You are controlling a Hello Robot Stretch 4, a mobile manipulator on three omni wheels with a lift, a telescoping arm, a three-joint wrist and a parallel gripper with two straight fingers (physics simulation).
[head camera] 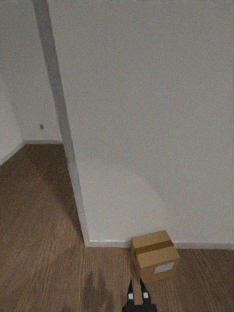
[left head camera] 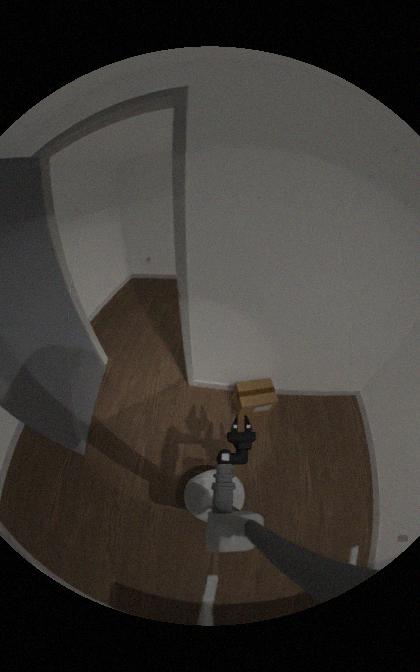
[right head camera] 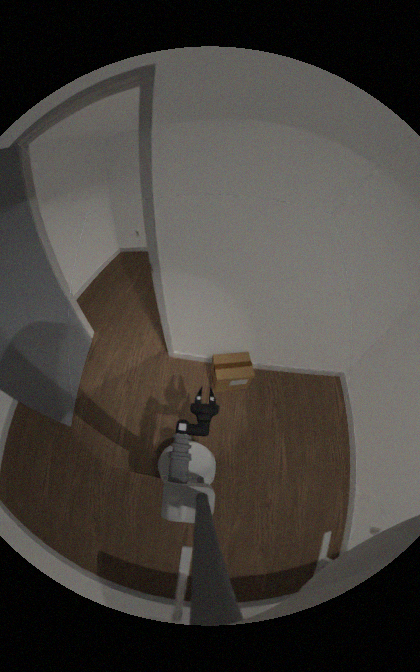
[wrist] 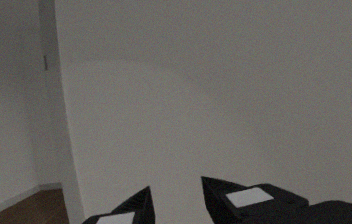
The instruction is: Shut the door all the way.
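Observation:
The grey door stands wide open at the left of the doorway in both side head views. Its free edge points into the room, to the left of the robot. The doorway's frame has its right post left of my arm. My gripper is open and empty. It points at the white wall right of the doorway, well apart from the door. The door does not show in the wrist view.
A brown cardboard box sits on the floor against the wall, just beyond my fingers and slightly right. Another white wall runs along the right. Through the doorway, a second room's floor shows.

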